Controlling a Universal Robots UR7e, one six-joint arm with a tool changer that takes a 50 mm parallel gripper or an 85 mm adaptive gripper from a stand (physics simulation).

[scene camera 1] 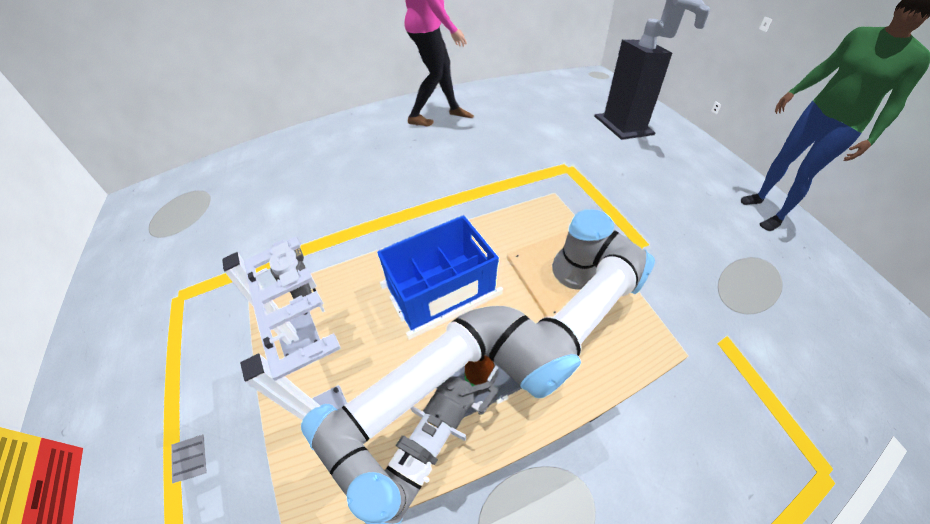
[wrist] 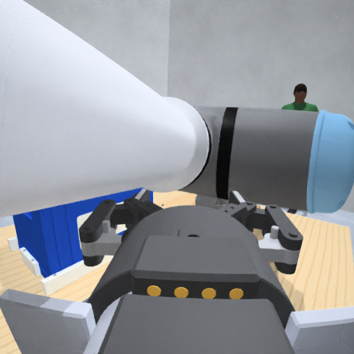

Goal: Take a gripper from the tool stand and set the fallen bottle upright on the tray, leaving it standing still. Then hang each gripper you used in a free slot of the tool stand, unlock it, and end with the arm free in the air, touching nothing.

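Frame: origin at the arm's base, x ahead, y left, z up, level; centimetres.
Where they show: arm's base, link origin: (scene camera 1: 575,269).
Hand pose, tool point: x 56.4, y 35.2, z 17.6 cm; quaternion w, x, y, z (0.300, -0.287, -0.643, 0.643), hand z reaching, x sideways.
Note:
Things, the pixels of their centre, and the offset from my tool point. "spot": a spot on its surface instead.
- brown bottle, body centre: (scene camera 1: 479,369) dx -15.0, dy -13.2, dz -11.8 cm
- dark tray, surface spot: (scene camera 1: 509,382) spot: dx -22.3, dy -9.7, dz -19.5 cm
- blue crate, body centre: (scene camera 1: 438,274) dx -14.4, dy -44.0, dz -11.3 cm
The brown bottle (scene camera 1: 480,371) with a green band is partly covered by the arm and my gripper. Its visible part looks upright over the dark tray (scene camera 1: 509,382), of which a small part shows; its base is hidden. The bottle does not show in the wrist view. My adaptive gripper (scene camera 1: 491,387) (wrist: 189,196) is on the arm with its fingers spread, open, close beside the bottle in scene camera 1; whether they touch it is hidden. The tool stand (scene camera 1: 312,356) is at the left, with another gripper (scene camera 1: 284,261) hanging in its far slot.
A blue crate (scene camera 1: 455,296) (wrist: 45,240) with compartments stands beyond the arm. The forearm (scene camera 1: 410,384) (wrist: 100,130) passes low over the bottle area and covers much of the wrist view. Two people (scene camera 1: 429,58) (scene camera 1: 852,84) are on the floor outside the table.

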